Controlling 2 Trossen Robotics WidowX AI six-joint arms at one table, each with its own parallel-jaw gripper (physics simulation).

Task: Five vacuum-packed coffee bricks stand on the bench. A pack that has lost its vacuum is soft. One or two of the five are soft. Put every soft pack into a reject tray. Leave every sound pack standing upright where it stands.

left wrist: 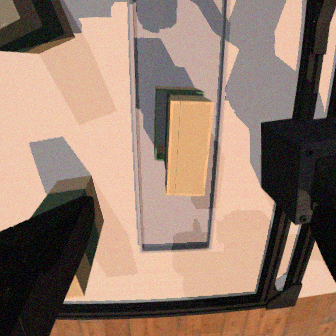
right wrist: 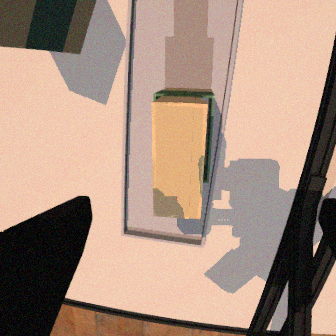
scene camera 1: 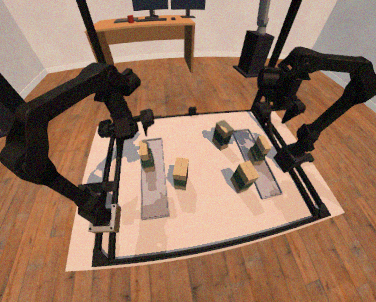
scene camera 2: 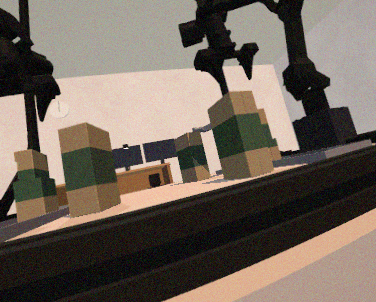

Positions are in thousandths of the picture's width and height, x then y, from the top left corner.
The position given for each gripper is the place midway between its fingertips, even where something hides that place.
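Observation:
The left gripper (scene camera 2: 629,273) is in view; it is also the left gripper (left wrist: 612,629) and the left gripper (scene camera 1: 725,412). The right gripper (scene camera 1: 358,462) is visible too, and so again is the right gripper (right wrist: 618,621). A tray (right wrist: 561,153) can be seen, as can a tray (left wrist: 504,150).

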